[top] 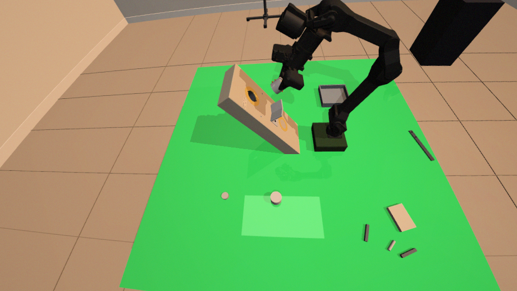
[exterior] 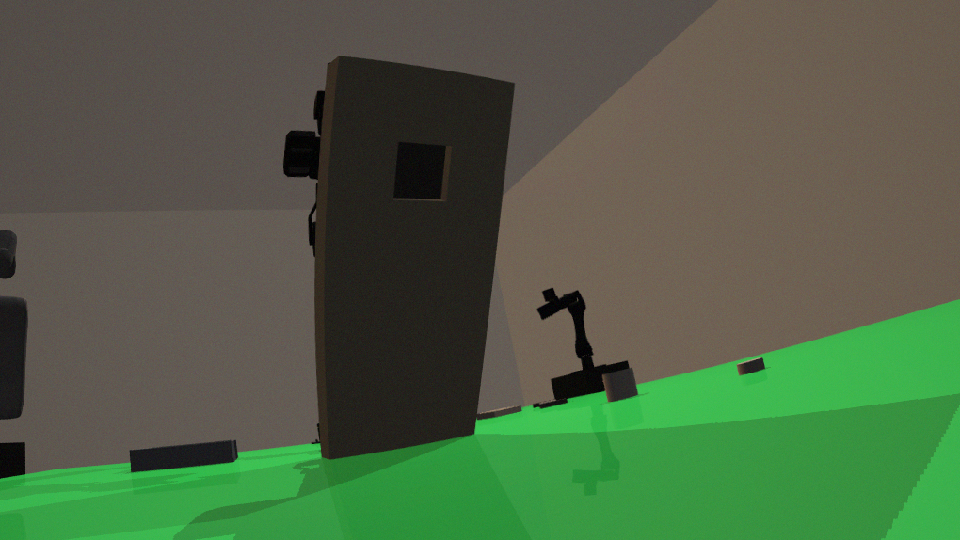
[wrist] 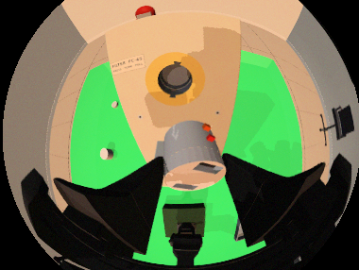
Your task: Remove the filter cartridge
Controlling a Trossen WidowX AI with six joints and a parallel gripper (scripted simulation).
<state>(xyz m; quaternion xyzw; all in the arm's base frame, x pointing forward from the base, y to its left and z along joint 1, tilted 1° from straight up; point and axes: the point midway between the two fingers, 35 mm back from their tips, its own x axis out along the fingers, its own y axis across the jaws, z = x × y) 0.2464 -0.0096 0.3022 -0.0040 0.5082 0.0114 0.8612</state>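
Now: the grey tray 310 mm behind my gripper tip, 270 mm to the right of it and 310 mm below it. From my gripper tip the other things lie so: grey flap: 10 mm ahead, 20 mm to the left, 130 mm below; round filter cartridge: right at my gripper tip.
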